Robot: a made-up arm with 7 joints. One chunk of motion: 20 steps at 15 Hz.
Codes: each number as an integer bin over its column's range. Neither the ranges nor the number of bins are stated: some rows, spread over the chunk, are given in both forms.
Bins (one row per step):
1: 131 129 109 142 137 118
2: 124 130 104 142 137 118
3: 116 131 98 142 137 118
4: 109 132 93 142 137 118
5: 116 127 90 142 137 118
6: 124 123 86 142 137 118
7: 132 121 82 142 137 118
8: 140 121 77 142 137 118
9: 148 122 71 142 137 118
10: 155 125 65 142 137 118
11: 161 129 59 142 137 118
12: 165 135 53 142 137 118
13: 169 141 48 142 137 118
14: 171 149 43 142 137 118
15: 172 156 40 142 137 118
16: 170 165 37 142 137 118
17: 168 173 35 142 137 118
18: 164 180 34 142 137 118
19: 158 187 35 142 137 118
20: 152 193 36 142 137 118
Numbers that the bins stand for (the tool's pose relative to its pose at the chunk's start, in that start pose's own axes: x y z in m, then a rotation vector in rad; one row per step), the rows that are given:
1: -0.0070 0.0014 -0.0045 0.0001 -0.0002 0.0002
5: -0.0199 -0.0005 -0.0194 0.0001 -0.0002 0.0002
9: 0.0077 -0.0052 -0.0343 0.0001 -0.0002 0.0002
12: 0.0224 0.0071 -0.0484 0.0001 -0.0002 0.0002
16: 0.0267 0.0353 -0.0610 0.0001 -0.0002 0.0002
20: 0.0111 0.0616 -0.0618 0.0001 -0.0002 0.0002
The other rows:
2: -0.0130 0.0024 -0.0084 0.0001 -0.0002 0.0002
3: -0.0199 0.0033 -0.0131 0.0001 -0.0002 0.0002
4: -0.0260 0.0042 -0.0171 0.0001 -0.0002 0.0002
6: -0.0130 -0.0042 -0.0225 0.0001 -0.0002 0.0002
7: -0.0061 -0.0061 -0.0257 0.0001 -0.0002 0.0002
8: 0.0008 -0.0061 -0.0296 0.0001 -0.0002 0.0002
10: 0.0137 -0.0024 -0.0390 0.0001 -0.0002 0.0002
11: 0.0189 0.0014 -0.0437 0.0001 -0.0002 0.0002
13: 0.0258 0.0127 -0.0524 0.0001 -0.0002 0.0002
14: 0.0275 0.0202 -0.0563 0.0001 -0.0002 0.0002
15: 0.0284 0.0268 -0.0586 0.0001 -0.0002 0.0002
17: 0.0249 0.0428 -0.0625 0.0001 -0.0002 0.0002
18: 0.0215 0.0494 -0.0633 0.0001 -0.0002 0.0002
19: 0.0163 0.0560 -0.0625 0.0001 -0.0002 0.0002

